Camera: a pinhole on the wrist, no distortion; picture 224 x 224 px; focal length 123.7 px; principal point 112.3 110.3 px. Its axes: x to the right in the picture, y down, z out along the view. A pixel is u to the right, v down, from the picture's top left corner.
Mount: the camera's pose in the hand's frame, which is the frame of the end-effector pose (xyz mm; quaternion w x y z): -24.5 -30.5 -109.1 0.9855 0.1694 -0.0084 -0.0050
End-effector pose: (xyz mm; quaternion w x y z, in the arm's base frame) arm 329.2 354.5 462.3 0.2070 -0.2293 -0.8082 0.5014
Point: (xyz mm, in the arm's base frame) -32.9 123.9 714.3
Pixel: 170.9 57.0
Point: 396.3 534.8 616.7
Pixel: behind the camera
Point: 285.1 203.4 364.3
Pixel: 95.5 181.7
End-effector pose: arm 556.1 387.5 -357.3 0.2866 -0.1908 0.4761 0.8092
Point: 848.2 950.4 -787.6
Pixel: 160.0 6.7
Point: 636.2 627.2 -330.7
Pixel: 120.1 117.7
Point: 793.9 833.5 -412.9
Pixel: 115.1 75.3
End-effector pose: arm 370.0 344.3 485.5 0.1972 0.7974 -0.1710 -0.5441
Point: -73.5 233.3 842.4
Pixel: outside the picture
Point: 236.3 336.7 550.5
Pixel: 64.5 210.9
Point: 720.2 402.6 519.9
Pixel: behind the camera
